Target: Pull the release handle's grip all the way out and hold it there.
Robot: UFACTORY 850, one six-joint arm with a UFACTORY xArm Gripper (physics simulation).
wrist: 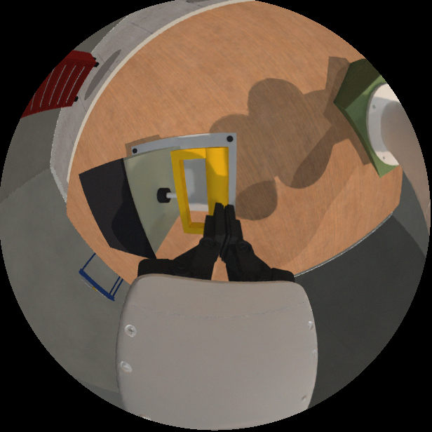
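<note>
The release handle's yellow grip (pixel 217 175) is a thick bar on a yellow rectangular frame, left of centre in the wrist view. It stands by a pale grey-green panel (pixel 147 175), and a thin rod with a black knob (pixel 163 195) shows between panel and frame. My gripper (pixel 220 215) is shut with nothing between its fingers. Its fingertips overlap the lower end of the grip in the view and hide part of it; whether they touch it I cannot tell.
A grey mounting plate (pixel 185 142) with dark bolts lies behind the handle on the wooden table (pixel 215 60). A black face (pixel 107 207) borders the panel. A green base (pixel 355 100) with the white arm base stands at the right. A red slatted object (pixel 62 82) and a blue frame (pixel 97 285) are beyond the table.
</note>
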